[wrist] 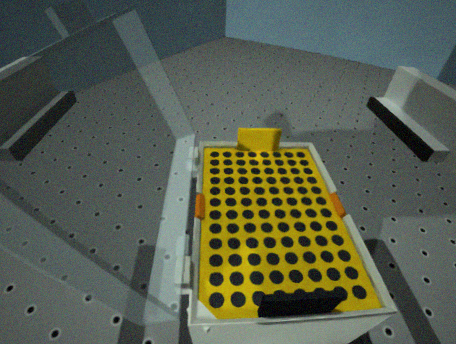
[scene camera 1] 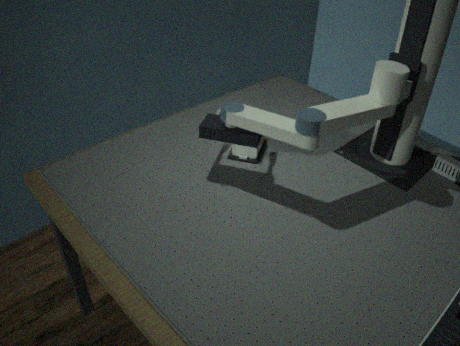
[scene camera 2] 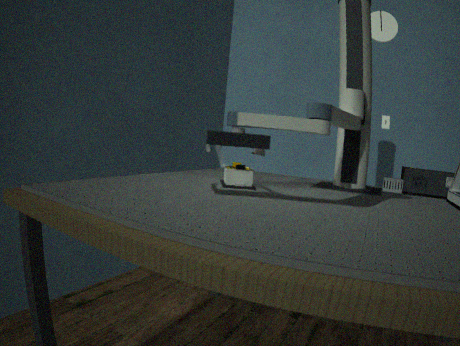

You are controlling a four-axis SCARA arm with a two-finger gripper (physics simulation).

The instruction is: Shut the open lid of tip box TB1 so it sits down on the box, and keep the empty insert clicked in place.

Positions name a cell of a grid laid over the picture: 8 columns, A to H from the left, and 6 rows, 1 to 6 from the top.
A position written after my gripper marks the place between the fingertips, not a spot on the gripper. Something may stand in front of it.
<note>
I see my gripper (scene camera 1: E3) and a tip box TB1 (scene camera 2: E4).
My gripper is seen too in scene camera 2 (scene camera 2: E3).
</note>
